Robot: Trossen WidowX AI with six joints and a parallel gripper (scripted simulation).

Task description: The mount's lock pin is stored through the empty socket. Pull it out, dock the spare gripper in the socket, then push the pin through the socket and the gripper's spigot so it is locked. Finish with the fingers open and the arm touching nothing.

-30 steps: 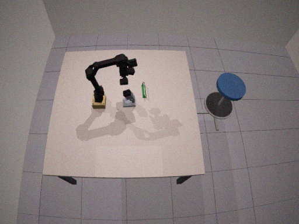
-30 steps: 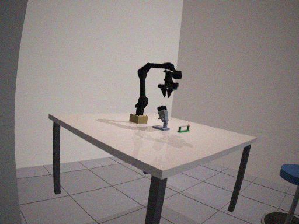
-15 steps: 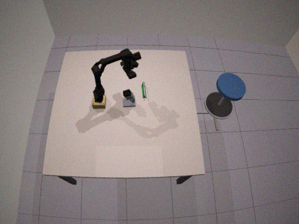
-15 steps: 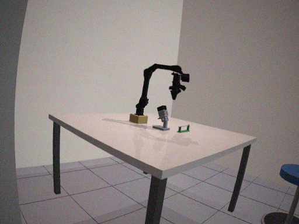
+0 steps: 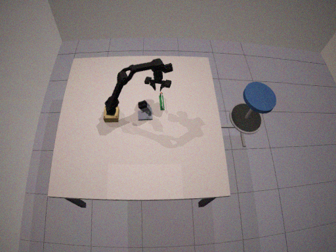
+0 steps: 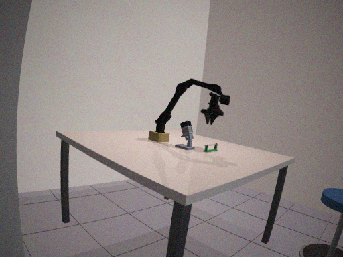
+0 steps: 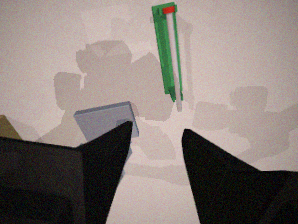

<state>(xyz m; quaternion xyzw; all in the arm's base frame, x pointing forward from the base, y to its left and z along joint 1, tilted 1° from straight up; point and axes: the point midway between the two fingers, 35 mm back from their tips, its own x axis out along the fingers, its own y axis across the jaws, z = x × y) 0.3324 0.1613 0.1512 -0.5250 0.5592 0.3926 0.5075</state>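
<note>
The green cradle is 30 mm ahead of my gripper tip, 10 mm to the left of it and 150 mm below it. Also, from my gripper tip: spare gripper 80 mm behind, 120 mm to the right, 50 mm below; socket 70 mm behind, 120 mm to the right, 120 mm below.
</note>
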